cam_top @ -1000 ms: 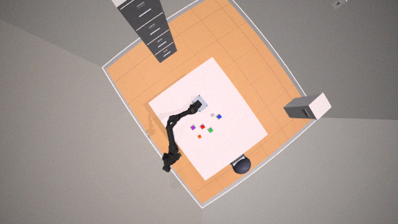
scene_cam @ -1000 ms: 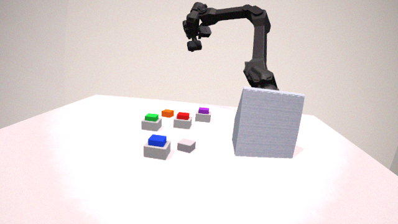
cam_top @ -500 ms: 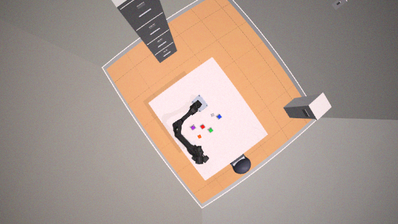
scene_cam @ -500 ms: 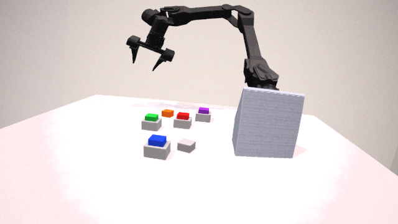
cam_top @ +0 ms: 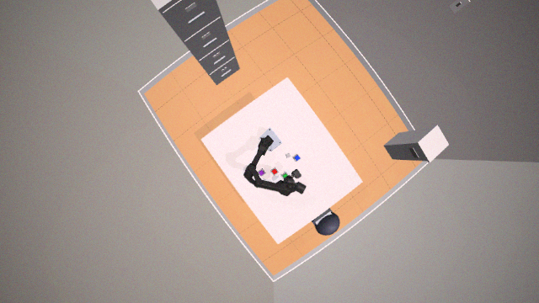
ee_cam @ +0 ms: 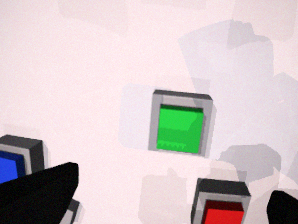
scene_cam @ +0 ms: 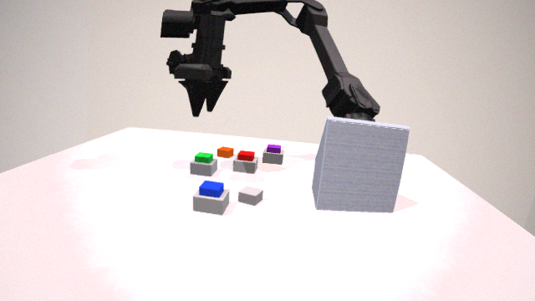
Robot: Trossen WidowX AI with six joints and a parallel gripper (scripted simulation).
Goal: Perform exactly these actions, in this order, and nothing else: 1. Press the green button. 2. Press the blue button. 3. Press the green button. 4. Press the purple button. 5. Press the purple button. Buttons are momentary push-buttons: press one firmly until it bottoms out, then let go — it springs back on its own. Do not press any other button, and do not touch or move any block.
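Right now my gripper tip is 9 cm above the green button. The rest, counted from my gripper tip: orange block (3 cm behind, 14 cm to the right, 11 cm below); blue button (5 cm behind, 17 cm to the left, 9 cm below); red button (9 cm behind, 4 cm to the right, 9 cm below).
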